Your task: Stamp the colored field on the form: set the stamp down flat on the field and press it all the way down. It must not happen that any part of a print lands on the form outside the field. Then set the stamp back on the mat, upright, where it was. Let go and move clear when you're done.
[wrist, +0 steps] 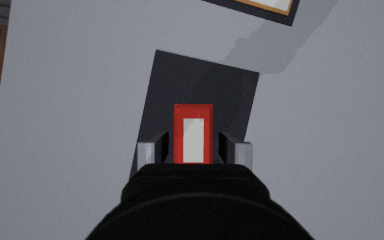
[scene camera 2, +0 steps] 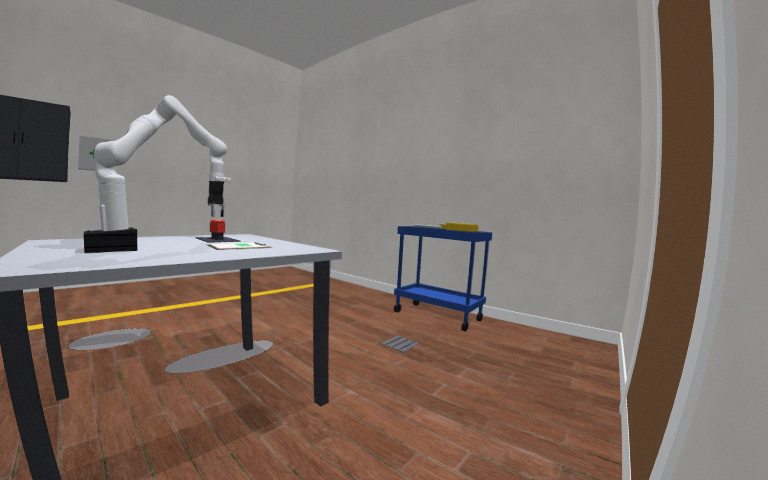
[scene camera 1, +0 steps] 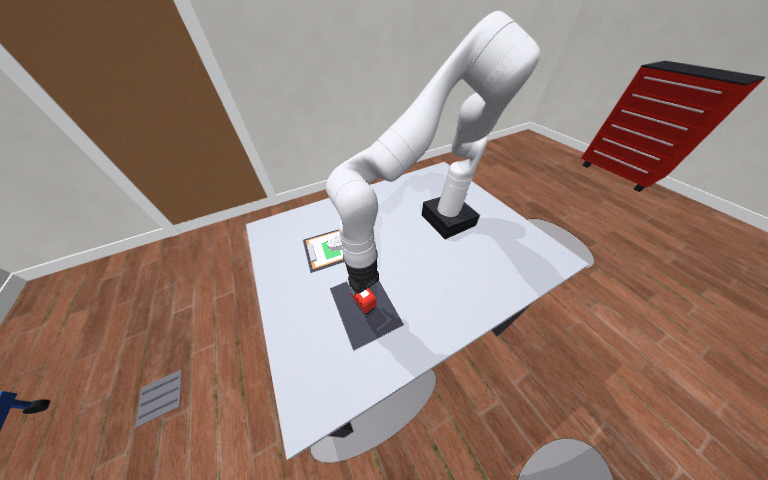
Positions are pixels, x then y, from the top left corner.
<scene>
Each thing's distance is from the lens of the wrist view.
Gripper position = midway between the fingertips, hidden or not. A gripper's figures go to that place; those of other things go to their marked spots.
my gripper point(wrist: 193, 143): 19 cm
mat point(wrist: 175, 79): 30 cm
</scene>
